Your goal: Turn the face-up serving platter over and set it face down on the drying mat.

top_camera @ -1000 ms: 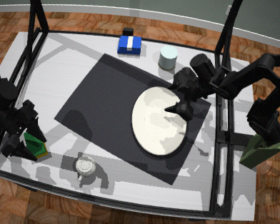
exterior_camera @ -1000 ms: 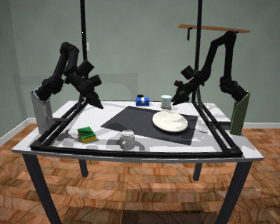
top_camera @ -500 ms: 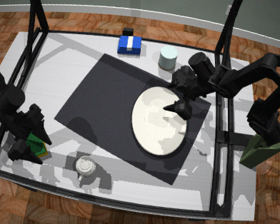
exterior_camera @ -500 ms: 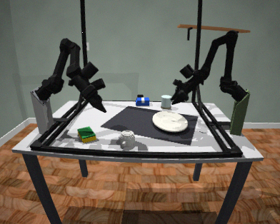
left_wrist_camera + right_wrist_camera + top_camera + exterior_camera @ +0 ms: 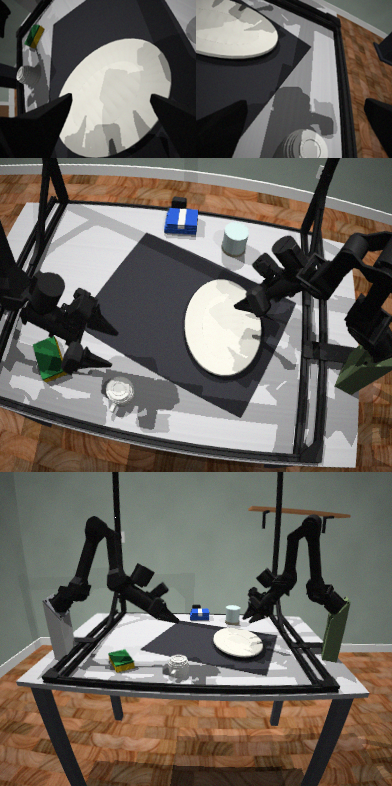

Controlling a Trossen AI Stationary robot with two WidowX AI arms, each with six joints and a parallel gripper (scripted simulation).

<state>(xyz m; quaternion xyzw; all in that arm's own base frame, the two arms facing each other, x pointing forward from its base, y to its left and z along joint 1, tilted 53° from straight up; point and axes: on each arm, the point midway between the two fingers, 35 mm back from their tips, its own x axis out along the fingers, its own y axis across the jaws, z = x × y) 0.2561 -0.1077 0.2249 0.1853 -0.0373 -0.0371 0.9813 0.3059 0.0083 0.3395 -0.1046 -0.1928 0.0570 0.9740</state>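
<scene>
My right hand is 16 cm past the cream serving platter, 26 cm to the right of it and 17 cm above it. Also, from my right hand: green sponge: 1 cm ahead, 19 cm to the right, 16 cm below; mug: 7 cm ahead, 3 cm to the left, 15 cm below; dark drying mat: 19 cm behind, 16 cm to the left, 19 cm below.
Now: left hand 110 mm above the cream serving platter, 60 mm to the left of it and 40 mm short of it. From my left hand the other things lie so: green sponge: 510 mm to the right, 210 mm ahead, 100 mm below; then mug: 300 mm to the right, 270 mm ahead, 90 mm below; then dark drying mat: 160 mm to the right, 130 mm below, 10 mm ahead.
</scene>
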